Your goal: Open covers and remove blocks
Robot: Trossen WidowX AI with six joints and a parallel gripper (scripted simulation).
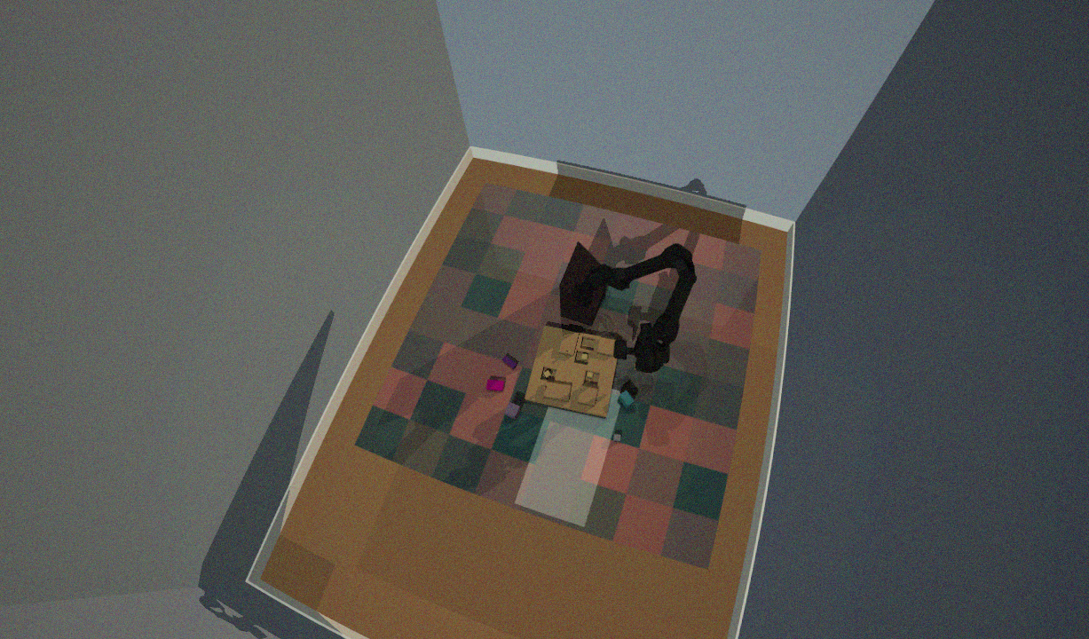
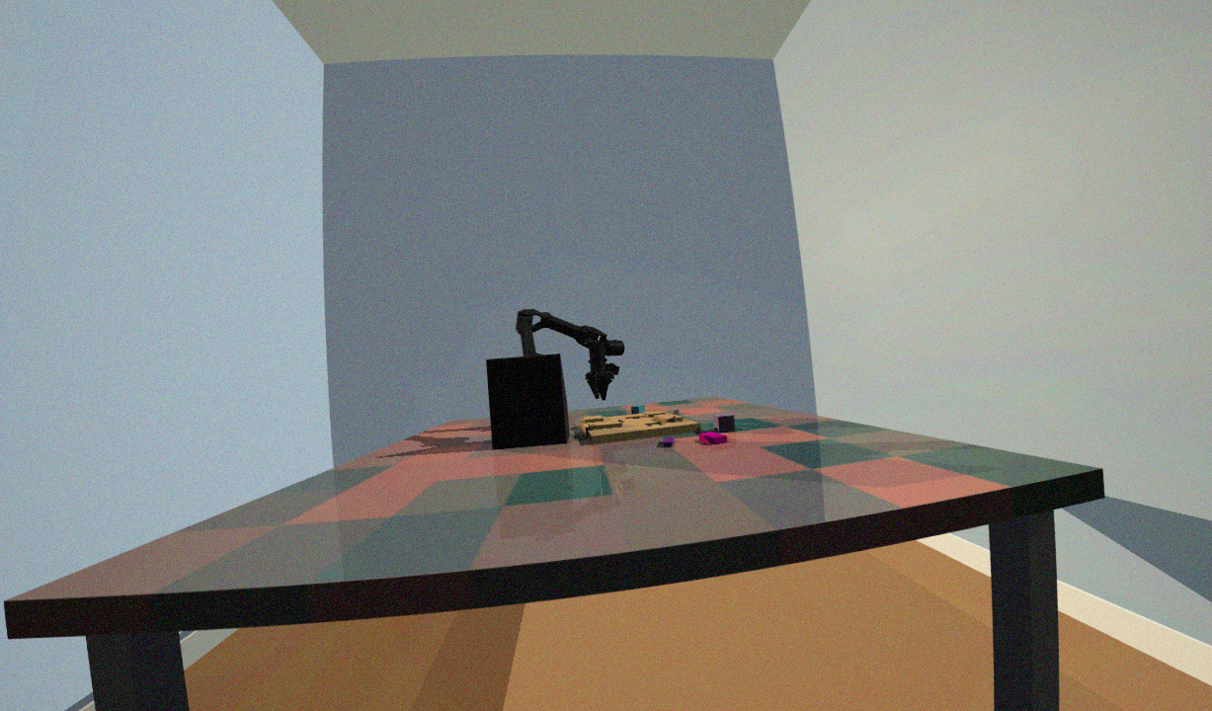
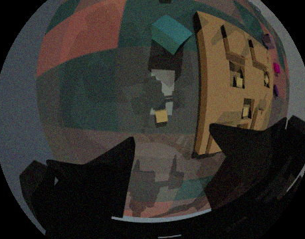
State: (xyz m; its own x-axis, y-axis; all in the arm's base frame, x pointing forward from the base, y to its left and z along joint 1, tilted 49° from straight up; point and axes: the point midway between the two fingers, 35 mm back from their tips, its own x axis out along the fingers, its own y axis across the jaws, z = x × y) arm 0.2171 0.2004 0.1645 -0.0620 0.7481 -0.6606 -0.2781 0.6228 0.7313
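Right now the tan puzzle board is 90 mm ahead of my gripper tip, 190 mm to the right of it and 60 mm below it. Also, from my gripper tip: teal block 130 mm ahead, 10 mm to the left, 60 mm below; lavender block 330 mm ahead, 340 mm to the right, 60 mm below; small grey block 270 mm ahead, 30 mm to the left, 70 mm below.
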